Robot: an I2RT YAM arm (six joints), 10 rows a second.
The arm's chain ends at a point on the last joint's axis. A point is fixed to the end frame.
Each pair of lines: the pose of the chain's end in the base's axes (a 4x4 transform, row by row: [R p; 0 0 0 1], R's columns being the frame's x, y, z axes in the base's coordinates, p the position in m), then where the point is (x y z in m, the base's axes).
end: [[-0.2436 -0.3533 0.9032 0.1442], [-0.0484 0.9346 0.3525 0.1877], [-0.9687 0.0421 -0.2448 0.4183], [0 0 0 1]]
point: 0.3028 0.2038 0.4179
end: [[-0.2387 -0.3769 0.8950 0.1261], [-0.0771 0.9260 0.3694 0.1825], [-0.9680 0.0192 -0.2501 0.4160], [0 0 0 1]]
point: 0.2842 0.2026 0.4157
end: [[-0.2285 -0.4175 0.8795 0.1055], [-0.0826 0.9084 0.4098 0.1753], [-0.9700 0.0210 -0.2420 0.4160], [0 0 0 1]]
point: 0.2626 0.2023 0.4169
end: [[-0.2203 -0.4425 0.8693 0.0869], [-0.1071 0.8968 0.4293 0.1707], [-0.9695 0.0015 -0.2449 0.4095], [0 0 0 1]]
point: 0.2432 0.2021 0.4108
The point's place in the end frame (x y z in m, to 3 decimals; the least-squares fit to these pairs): -0.039 -0.041 0.149
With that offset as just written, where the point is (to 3 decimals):
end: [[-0.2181 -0.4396 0.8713 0.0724], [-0.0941 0.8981 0.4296 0.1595], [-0.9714 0.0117 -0.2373 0.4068], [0 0 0 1]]
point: 0.229 0.190 0.409
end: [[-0.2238 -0.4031 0.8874 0.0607], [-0.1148 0.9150 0.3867 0.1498], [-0.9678 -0.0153 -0.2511 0.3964], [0 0 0 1]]
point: 0.218 0.174 0.397
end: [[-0.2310 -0.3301 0.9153 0.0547], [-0.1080 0.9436 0.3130 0.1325], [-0.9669 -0.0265 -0.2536 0.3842], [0 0 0 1]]
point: 0.214 0.145 0.385
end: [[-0.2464 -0.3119 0.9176 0.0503], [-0.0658 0.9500 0.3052 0.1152], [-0.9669 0.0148 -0.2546 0.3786], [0 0 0 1]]
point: 0.209 0.124 0.378
